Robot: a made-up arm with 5 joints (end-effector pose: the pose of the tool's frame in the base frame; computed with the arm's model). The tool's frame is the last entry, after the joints.
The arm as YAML. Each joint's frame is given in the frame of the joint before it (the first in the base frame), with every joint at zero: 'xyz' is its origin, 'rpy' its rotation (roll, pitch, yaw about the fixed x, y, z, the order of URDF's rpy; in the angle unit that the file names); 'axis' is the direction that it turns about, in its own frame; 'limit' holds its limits. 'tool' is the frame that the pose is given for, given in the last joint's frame.
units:
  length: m
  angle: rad
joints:
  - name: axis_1
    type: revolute
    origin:
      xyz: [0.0, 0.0, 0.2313]
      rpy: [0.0, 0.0, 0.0]
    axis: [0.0, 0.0, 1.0]
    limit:
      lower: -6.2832
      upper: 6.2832
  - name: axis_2
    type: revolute
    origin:
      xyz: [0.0, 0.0, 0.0]
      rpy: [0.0, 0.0, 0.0]
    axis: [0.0, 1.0, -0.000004]
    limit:
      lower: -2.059
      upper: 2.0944
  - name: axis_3
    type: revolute
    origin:
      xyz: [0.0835, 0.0, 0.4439]
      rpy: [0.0, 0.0, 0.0]
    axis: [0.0, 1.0, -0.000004]
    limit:
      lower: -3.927
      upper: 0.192
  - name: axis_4
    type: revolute
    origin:
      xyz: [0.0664, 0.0, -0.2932]
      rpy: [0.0, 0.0, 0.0]
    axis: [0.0, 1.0, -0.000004]
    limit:
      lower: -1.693
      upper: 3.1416
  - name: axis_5
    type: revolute
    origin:
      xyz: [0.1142, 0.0, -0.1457]
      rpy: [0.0, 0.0, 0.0]
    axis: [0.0, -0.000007, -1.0]
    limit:
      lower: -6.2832
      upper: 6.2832
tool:
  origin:
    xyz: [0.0, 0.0, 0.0]
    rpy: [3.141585, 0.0, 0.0]
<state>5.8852 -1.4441 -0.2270 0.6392 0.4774</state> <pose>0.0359 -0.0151 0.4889 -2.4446 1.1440 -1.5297</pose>
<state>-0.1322 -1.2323 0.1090 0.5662 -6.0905</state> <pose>0.0754 -0.0100 0.3272 -2.9651 0.4859 -0.8589</pose>
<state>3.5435 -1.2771 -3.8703 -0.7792 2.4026</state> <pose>0.5361 0.2278 0.0796 2.5541 1.6387 0.5391</pose>
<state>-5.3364 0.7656 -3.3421 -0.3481 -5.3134</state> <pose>0.2270 0.3154 0.9435 -0.2311 0.0027 -1.2200</pose>
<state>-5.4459 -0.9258 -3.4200 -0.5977 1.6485</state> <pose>-0.4805 -0.5331 0.4635 1.6783 -0.7207 -0.4659</pose>
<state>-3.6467 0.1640 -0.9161 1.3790 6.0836</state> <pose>-0.3594 0.1987 0.3019 0.3863 2.5090 -0.2840</pose>
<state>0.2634 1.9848 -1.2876 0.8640 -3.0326</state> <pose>0.0877 0.0237 -0.4067 0.1225 -1.5831 0.2911</pose>
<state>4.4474 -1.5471 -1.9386 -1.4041 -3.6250</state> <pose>0.1903 0.7011 0.4408 -1.3025 -1.6233 -1.5961</pose>
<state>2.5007 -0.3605 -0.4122 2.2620 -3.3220</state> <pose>-0.0303 0.0226 0.3869 1.9288 -0.4521 1.6741</pose>
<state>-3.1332 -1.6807 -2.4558 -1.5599 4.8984</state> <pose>0.7180 0.0060 0.1850 -1.6956 2.0271 -0.5071</pose>
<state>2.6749 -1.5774 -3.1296 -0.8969 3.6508</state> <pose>0.6615 -0.3333 0.0619 -2.6047 1.3825 -1.0417</pose>
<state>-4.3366 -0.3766 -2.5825 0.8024 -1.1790</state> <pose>0.0145 -0.0367 1.1509 -0.0099 -1.2366 -2.1371</pose>
